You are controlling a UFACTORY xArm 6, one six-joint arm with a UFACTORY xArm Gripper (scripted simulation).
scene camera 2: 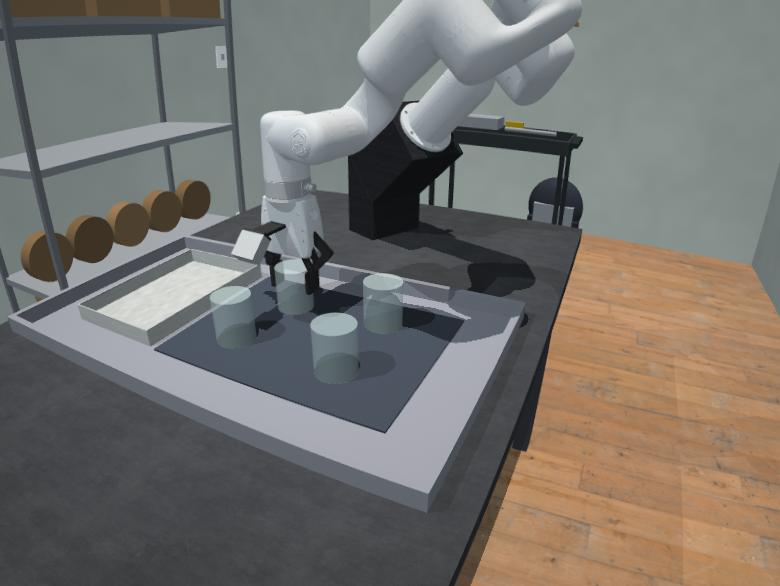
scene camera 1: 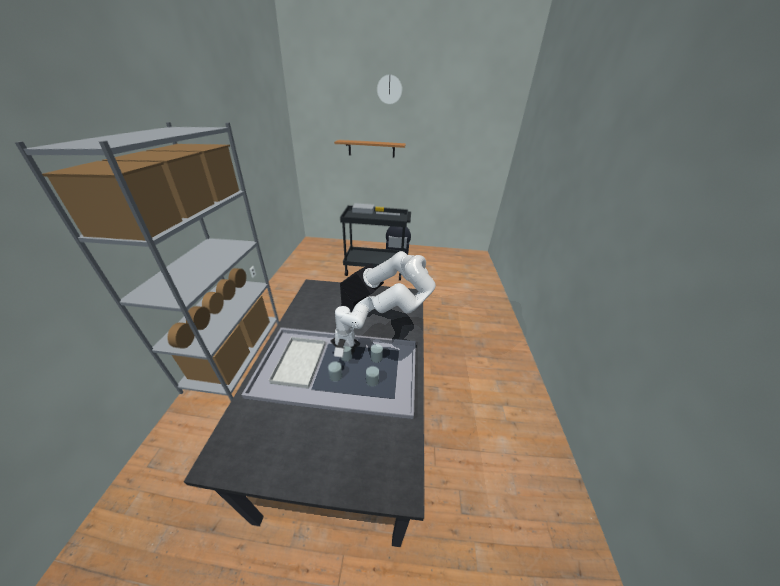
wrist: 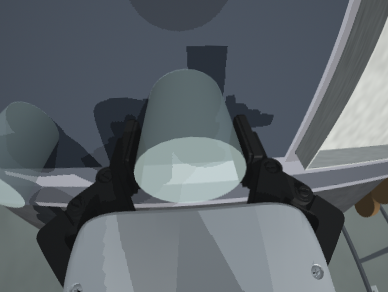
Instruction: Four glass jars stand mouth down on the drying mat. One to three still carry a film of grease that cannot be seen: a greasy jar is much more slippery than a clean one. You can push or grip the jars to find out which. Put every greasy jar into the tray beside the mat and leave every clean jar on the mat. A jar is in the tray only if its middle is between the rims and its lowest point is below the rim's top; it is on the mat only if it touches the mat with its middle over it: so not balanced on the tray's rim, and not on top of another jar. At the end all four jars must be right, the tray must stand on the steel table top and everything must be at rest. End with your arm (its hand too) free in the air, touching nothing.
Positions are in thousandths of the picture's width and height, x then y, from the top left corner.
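Tray (scene camera 2: 171, 526), 1.00 m from the lens. Jar (scene camera 2: 375, 511), 0.87 m from the lens. Jar (scene camera 2: 490, 501), 0.78 m from the lens. Jar (scene camera 2: 298, 528), 0.78 m from the lens.
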